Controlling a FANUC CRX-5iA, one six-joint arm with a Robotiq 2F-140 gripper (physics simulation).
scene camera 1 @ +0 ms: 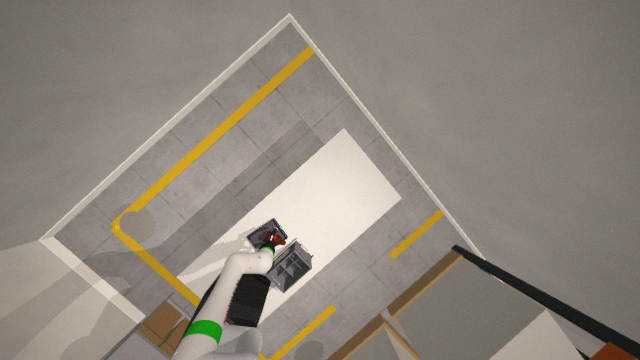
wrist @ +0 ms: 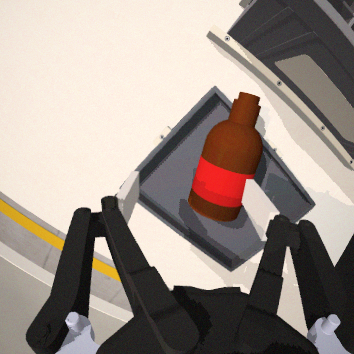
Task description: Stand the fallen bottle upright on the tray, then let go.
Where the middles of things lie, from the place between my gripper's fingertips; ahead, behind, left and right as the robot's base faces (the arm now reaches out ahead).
Now: hand 6 cm above the brown bottle (wrist: 232, 149), 4 cm to the left of it and 4 cm past it.
